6 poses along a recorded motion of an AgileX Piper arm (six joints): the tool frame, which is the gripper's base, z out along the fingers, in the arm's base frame.
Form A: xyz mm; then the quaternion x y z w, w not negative.
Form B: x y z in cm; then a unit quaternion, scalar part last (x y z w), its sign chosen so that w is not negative. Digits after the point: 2 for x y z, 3 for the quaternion.
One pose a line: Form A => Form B
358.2, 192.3, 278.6, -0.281, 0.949, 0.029, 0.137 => 35.82, 19.23, 27.86, -0.281, 0.949, 0.029, 0.137
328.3, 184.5, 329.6, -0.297, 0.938, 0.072, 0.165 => 32.83, 18.45, 32.96, -0.297, 0.938, 0.072, 0.165
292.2, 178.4, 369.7, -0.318, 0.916, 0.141, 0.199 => 29.22, 17.84, 36.97, -0.318, 0.916, 0.141, 0.199
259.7, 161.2, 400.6, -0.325, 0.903, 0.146, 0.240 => 25.97, 16.12, 40.06, -0.325, 0.903, 0.146, 0.240
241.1, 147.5, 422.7, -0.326, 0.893, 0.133, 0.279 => 24.11, 14.75, 42.27, -0.326, 0.893, 0.133, 0.279
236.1, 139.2, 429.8, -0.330, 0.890, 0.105, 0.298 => 23.61, 13.92, 42.98, -0.330, 0.890, 0.105, 0.298
